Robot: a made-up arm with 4 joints.
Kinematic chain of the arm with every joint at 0, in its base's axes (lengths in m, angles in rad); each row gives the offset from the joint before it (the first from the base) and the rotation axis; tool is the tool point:
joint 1: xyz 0 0 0.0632 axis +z
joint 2: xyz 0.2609 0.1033 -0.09 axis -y
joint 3: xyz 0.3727 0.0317 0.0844 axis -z
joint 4: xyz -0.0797 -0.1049 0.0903 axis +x
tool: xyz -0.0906 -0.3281 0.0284
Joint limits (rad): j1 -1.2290..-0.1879 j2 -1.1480..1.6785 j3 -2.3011..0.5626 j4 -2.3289..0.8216
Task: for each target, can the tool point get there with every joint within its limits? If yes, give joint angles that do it. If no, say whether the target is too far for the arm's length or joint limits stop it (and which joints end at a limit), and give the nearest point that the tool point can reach.
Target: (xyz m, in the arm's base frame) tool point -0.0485 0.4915 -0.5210
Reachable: no: joint limits stop it (at a limit: joint 1, joint 2, joint 3) | nearest point -0.0650 0.2014 0.0128 | short by 0.608 m
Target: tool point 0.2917 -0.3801 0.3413
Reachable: yes | joints -0.5239 -0.1163 0.1904 -0.6132
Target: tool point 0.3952 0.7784 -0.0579
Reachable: no: joint limits stop it (at a limit: joint 2, joint 4) | nearest point 0.1667 0.3283 0.2009 | short by 0.567 m
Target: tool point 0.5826 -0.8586 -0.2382
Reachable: yes | joints -1.0045 -0.8960 -1.8246 -1.0541
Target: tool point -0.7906 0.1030 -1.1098
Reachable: no: too far | nearest point -0.0642 -0.4835 -0.5242 | short by 1.102 m
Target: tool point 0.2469 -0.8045 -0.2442
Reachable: yes | joints -0.9113 -0.6800 -0.7546 0.1255
